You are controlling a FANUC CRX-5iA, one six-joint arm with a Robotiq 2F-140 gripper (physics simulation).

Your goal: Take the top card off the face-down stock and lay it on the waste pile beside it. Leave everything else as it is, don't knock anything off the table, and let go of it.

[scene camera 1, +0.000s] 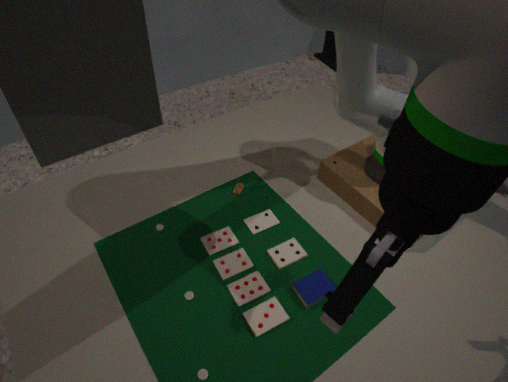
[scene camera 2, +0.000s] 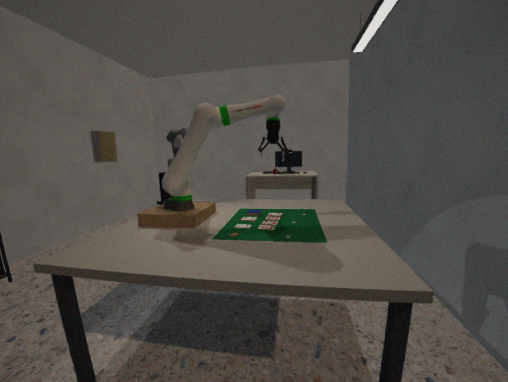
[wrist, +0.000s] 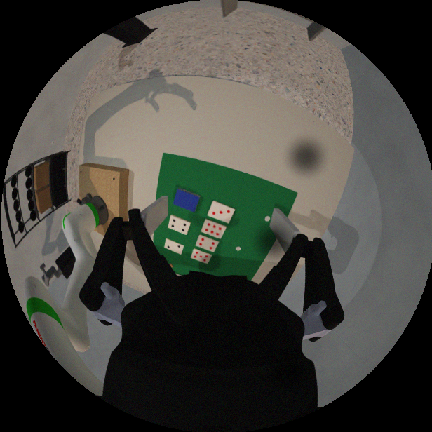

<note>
The pictures show: my gripper and a green mat.
My gripper shows as well in the wrist view.
</note>
